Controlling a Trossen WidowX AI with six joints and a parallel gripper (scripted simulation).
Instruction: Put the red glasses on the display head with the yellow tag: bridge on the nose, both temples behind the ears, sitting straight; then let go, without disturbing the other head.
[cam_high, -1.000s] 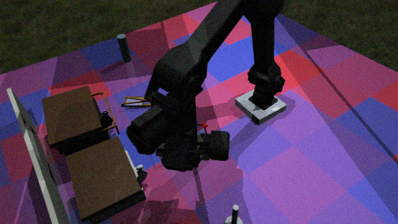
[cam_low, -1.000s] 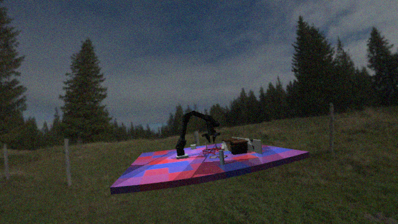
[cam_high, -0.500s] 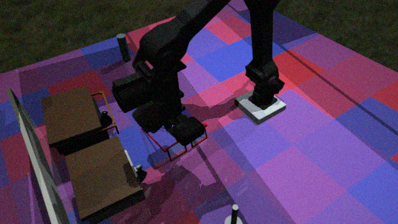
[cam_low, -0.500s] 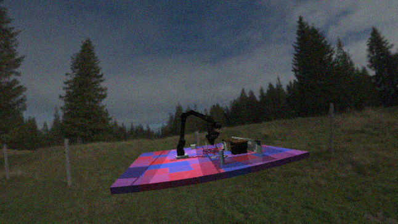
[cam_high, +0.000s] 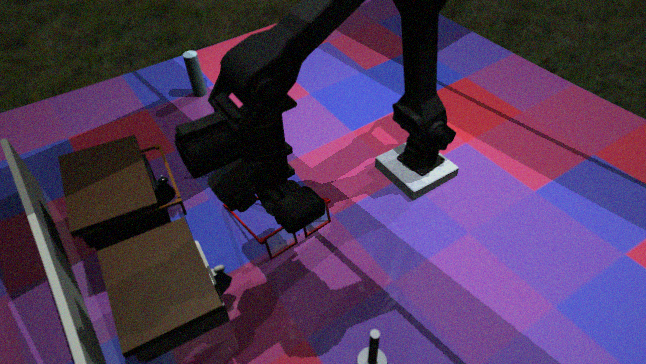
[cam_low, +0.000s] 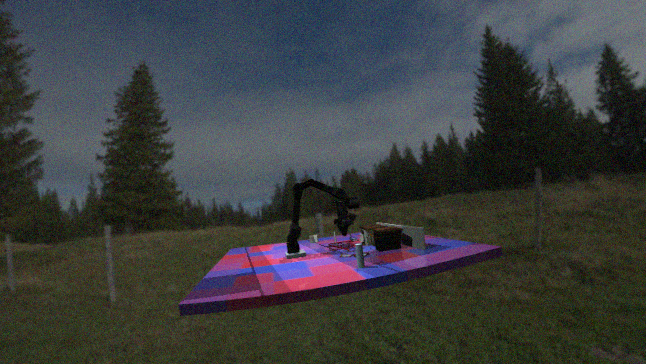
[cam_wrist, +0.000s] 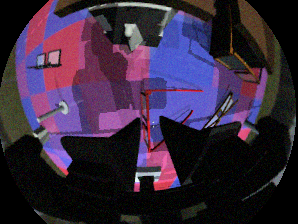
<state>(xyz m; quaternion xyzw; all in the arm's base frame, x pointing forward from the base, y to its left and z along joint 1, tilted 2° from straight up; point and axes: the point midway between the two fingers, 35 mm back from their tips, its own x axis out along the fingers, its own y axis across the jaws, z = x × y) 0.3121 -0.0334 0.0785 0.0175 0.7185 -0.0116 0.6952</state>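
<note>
Now: gripper tip 2 cm short of the white post, 24 cm to the right of it and 5 cm above it. From my gripper tip the other things lie so: pale wall panel (28 cm ahead, 12 cm to the right, 2 cm below).
</note>
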